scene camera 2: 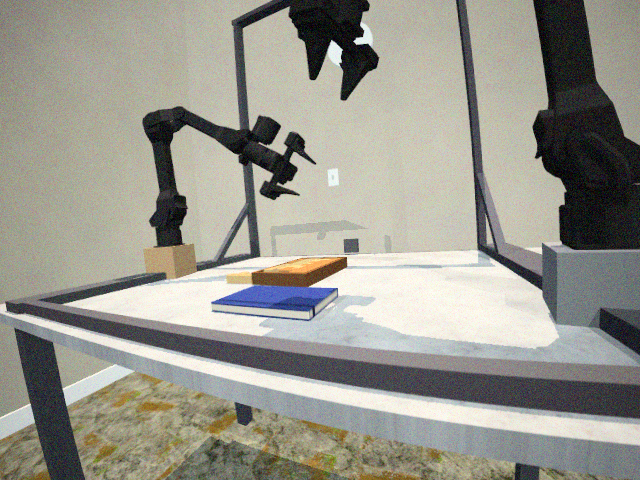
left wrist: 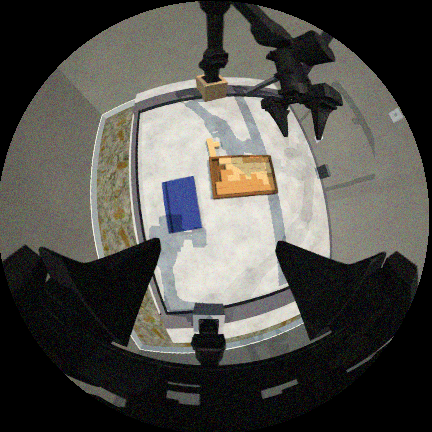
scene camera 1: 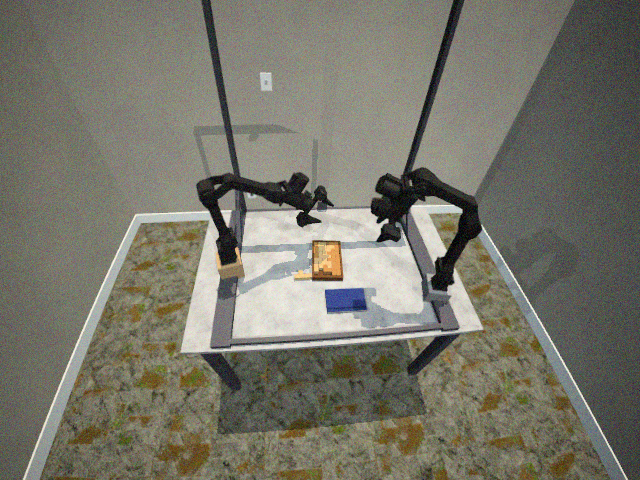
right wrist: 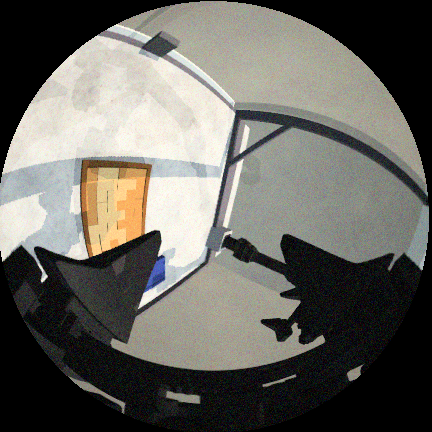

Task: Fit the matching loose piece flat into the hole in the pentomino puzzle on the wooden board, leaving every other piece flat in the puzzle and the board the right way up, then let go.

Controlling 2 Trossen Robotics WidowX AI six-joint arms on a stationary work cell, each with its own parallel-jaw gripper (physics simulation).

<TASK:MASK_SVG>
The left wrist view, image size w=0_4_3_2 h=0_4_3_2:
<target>left gripper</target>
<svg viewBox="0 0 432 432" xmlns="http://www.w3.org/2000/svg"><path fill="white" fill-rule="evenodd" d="M2 261L8 287L24 323L41 349L64 374L100 386L126 399L125 406L116 406L98 395L88 393L120 413L148 424L185 432L254 430L292 419L326 402L357 379L384 350L389 342L385 343L395 334L404 319L418 286L417 266L398 251L386 257L385 261L386 252L381 251L346 264L278 240L275 254L309 340L329 330L331 332L305 346L261 360L236 364L197 365L159 360L111 344L111 341L123 346L128 344L139 307L160 254L158 237L89 262L71 259L46 247L38 247L38 255L25 244ZM166 392L172 390L198 393L200 396L217 396L217 405L178 403L177 399L166 398ZM297 380L297 384L281 389L282 393L262 398L261 390L293 379Z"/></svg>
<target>right gripper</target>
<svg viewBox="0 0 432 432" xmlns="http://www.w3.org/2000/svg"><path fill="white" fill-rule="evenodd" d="M276 69L277 72L273 75L274 78L279 79L281 89L278 89L277 93L283 95L283 97L273 95L264 97L260 100L261 108L268 111L282 135L287 137L287 114L290 111L287 110L288 104L297 102L304 104L306 108L311 110L315 137L317 140L320 140L328 114L337 108L335 105L343 105L340 93L325 82L311 84L308 75L304 74L303 69L299 66L282 65Z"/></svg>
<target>blue book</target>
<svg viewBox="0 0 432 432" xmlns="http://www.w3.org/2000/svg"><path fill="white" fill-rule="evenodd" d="M193 175L161 182L168 233L202 228Z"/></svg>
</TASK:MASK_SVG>
